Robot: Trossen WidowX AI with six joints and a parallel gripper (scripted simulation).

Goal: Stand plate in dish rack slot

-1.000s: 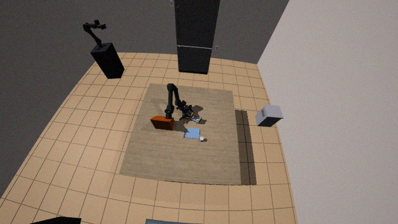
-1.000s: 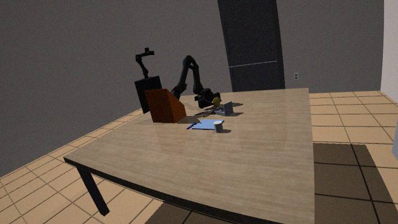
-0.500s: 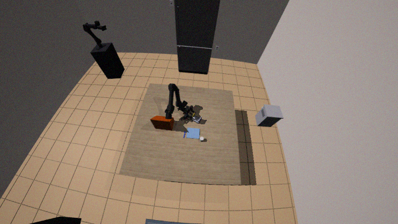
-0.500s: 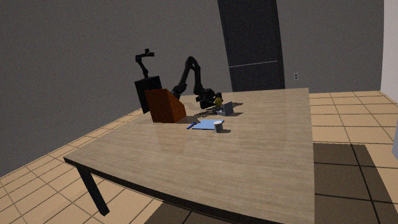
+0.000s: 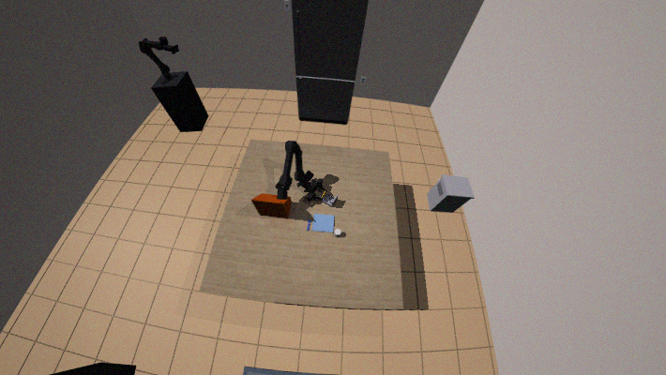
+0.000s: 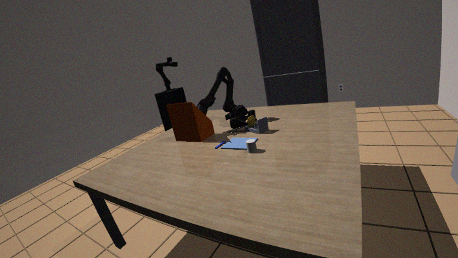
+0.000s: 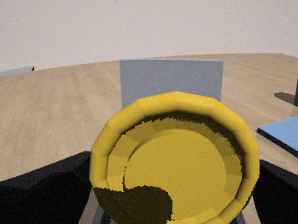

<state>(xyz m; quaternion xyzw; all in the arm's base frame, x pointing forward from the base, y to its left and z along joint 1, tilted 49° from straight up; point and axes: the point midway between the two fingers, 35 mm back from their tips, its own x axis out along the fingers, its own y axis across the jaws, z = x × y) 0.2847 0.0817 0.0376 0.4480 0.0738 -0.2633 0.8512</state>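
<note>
The yellow plate is 1 cm behind my gripper tip. The rest, counted from my gripper tip: white cup (29 cm to the right, 7 cm ahead, 3 cm below); then grey dish rack (3 cm below, 2 cm ahead, 1 cm to the right); then blue mat (20 cm to the right, 5 cm below, 2 cm behind).
</note>
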